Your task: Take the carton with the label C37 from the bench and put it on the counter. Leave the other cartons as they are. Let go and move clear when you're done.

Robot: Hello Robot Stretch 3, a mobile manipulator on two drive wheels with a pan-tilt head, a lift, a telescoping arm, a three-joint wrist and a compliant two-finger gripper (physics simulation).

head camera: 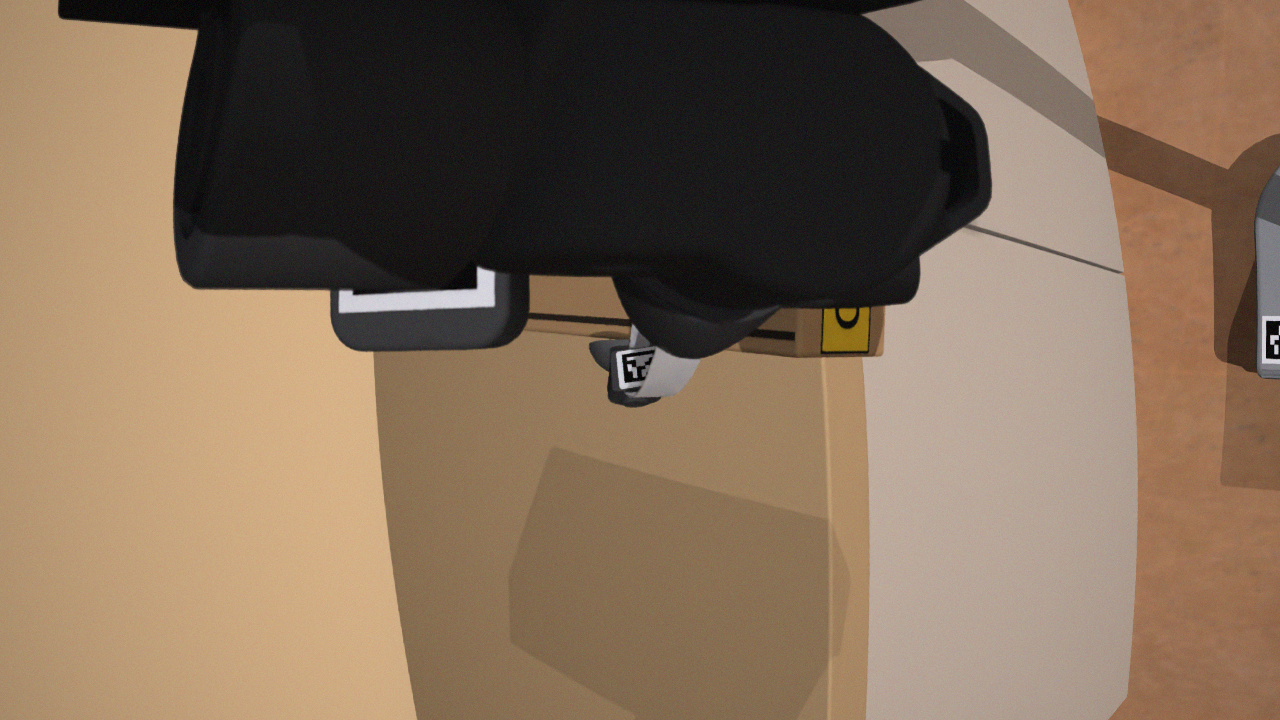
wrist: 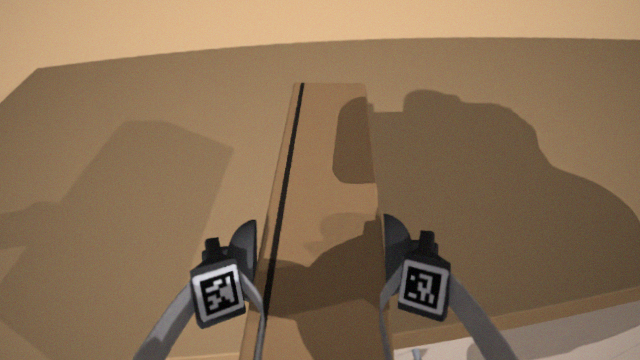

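Frame: origin at the robot's base, x back, y left, z down, level; metres.
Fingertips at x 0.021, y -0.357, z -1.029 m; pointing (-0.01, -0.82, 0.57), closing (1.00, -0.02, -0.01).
Offsets run from my fingertips to a thing's top centre. Level surfaces: height alone.
A long tan carton {dx +0.002, dy -0.018, dz -0.018 m} (head camera: 572, 302) (wrist: 330, 140) with a black stripe lies lengthwise between the fingers, over the tan counter {dz +0.119 m} (head camera: 447, 402) (wrist: 200, 75). Its yellow end label {dx -0.005, dy +0.115, dz -0.005 m} (head camera: 845, 331) shows partly at the counter's front edge in the head view; most of the text is hidden by the wrist. My gripper (wrist: 321, 243) is shut on the carton, with a fingertip against each long side. One finger (head camera: 633, 371) shows below the wrist in the head view. Whether the carton's underside touches the counter cannot be told.
The tan wall (head camera: 179, 447) (wrist: 320, 17) stands behind the counter. Pale cabinet fronts (head camera: 993, 447) lie below its front edge. The brown floor {dz +1.029 m} (head camera: 1181, 582) and a grey part (head camera: 1271, 268) with a marker show at the right. Dark shadows fall on the counter beside the carton.
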